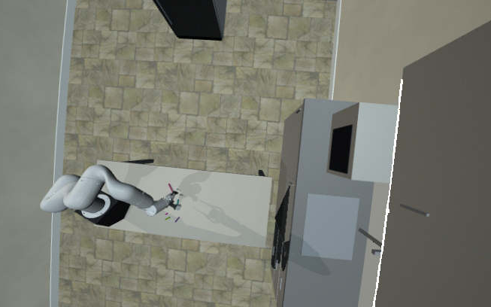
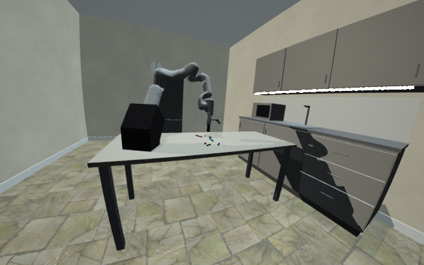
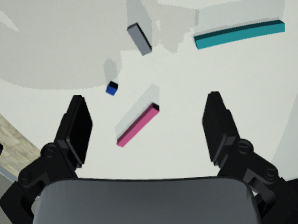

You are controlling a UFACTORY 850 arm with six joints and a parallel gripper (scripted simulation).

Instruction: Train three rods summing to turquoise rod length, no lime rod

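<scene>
The small blue rod is 2 cm behind my hand, 5 cm to the left of it and 8 cm below it. From my hand the other things lie so: turquoise rod: 10 cm to the right, 8 cm below; grey rod: 2 cm ahead, 8 cm below; pink rod: 9 cm behind, 5 cm to the left, 8 cm below.
</scene>
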